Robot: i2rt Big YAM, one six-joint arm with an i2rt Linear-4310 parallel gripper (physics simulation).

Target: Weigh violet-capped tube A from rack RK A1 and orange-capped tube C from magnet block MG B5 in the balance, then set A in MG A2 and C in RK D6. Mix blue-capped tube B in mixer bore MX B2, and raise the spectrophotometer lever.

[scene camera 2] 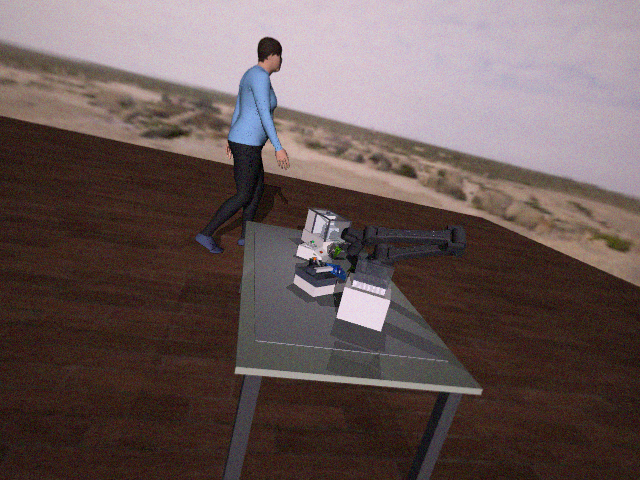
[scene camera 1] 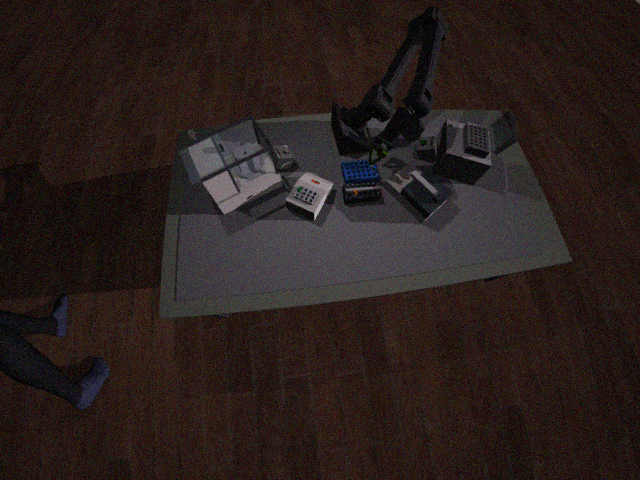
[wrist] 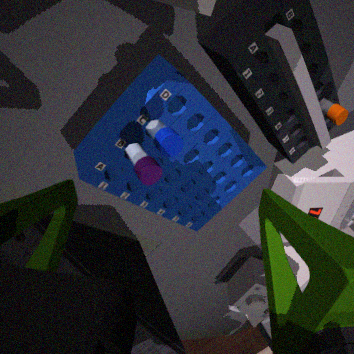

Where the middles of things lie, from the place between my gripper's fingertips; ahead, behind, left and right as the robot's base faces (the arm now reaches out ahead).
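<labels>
Glass-box balance (scene camera 1: 236, 164): 50 mm ahead of my hand, 500 mm to the right of it, 40 mm above it.
</labels>
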